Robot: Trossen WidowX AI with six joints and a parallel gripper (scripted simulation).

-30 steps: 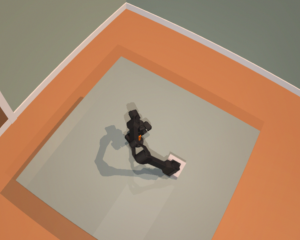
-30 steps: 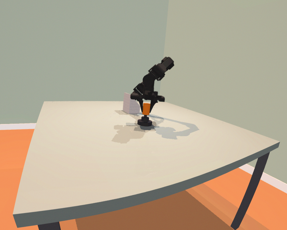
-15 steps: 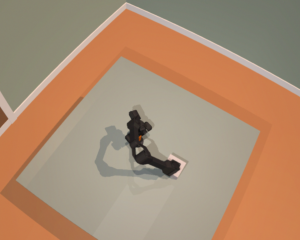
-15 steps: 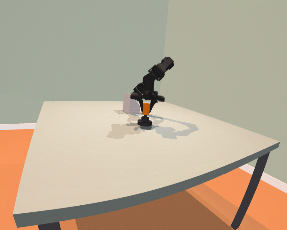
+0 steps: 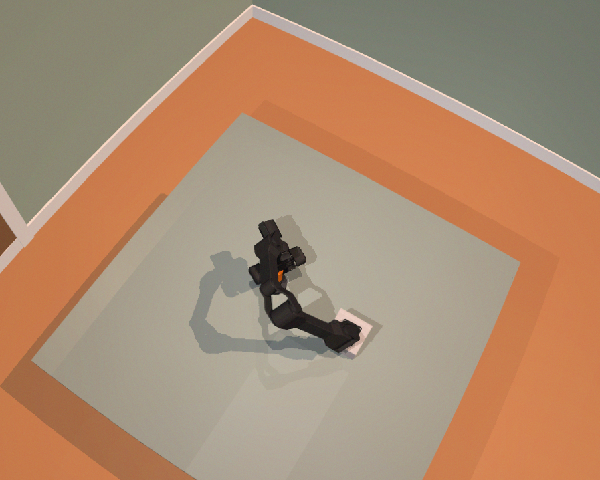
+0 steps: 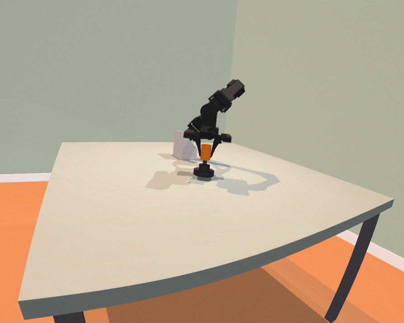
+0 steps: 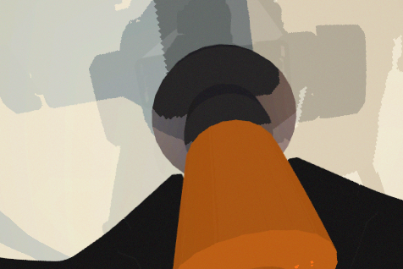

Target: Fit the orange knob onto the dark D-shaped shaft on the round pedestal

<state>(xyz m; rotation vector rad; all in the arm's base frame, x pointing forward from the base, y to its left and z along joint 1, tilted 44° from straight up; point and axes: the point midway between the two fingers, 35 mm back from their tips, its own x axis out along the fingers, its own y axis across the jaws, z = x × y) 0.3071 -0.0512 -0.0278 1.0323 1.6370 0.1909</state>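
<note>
Now: gripper tip 40 mm above the dark pedestal. The rest, counted from my gripper tip: orange knob (20 mm above).
</note>
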